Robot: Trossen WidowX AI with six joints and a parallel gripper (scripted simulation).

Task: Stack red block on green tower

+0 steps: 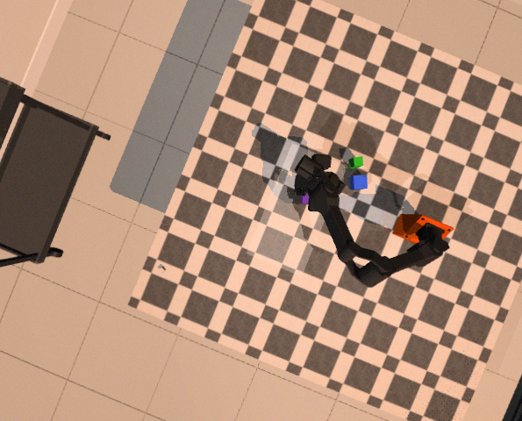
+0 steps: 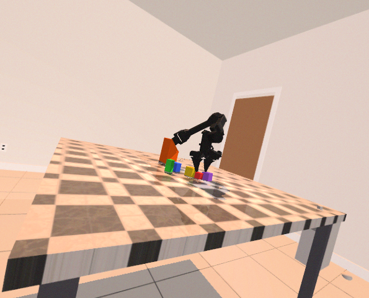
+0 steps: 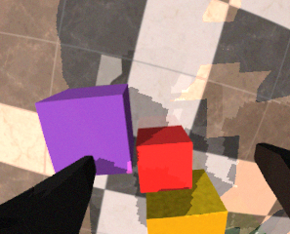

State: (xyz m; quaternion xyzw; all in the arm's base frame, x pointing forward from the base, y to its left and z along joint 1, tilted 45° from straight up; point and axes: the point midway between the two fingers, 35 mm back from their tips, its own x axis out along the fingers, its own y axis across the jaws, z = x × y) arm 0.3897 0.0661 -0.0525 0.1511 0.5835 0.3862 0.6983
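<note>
Right now the red block is 2 cm below my gripper tip and 1 cm behind it. From my gripper tip the other things lie so: blue block 14 cm behind, 8 cm to the right, 2 cm below; yellow block 5 cm behind, 3 cm to the right, 2 cm below; purple block 5 cm to the left, 2 cm below.
</note>
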